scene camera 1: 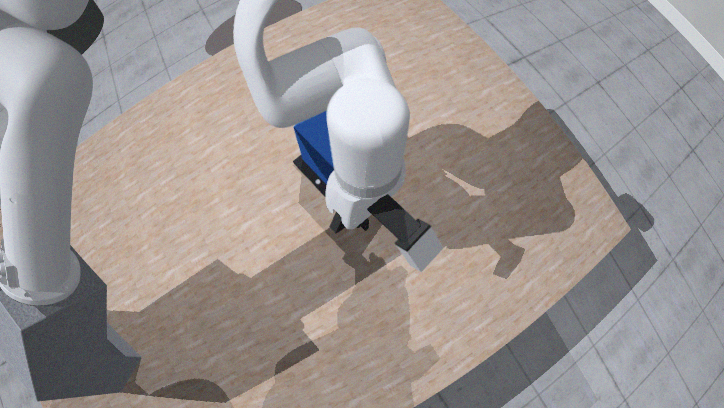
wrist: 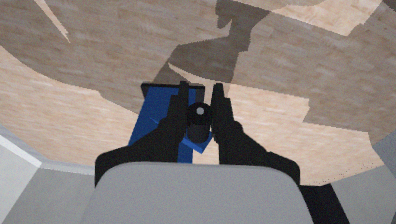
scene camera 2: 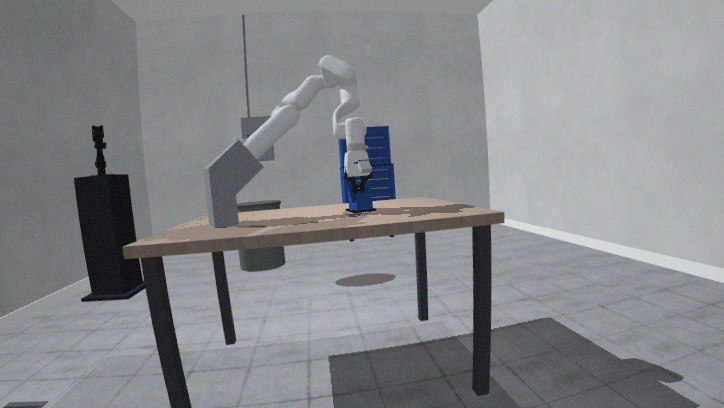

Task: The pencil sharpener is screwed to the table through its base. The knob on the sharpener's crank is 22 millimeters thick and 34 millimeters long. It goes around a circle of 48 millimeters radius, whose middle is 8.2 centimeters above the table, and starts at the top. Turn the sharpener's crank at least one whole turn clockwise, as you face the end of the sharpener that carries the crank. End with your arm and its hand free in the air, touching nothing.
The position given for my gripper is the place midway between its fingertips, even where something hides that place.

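My gripper point(scene camera 1: 367, 215), also point(scene camera 2: 359, 193) and point(wrist: 200, 94). Blue pencil sharpener point(scene camera 1: 312, 135), also point(wrist: 154, 94).
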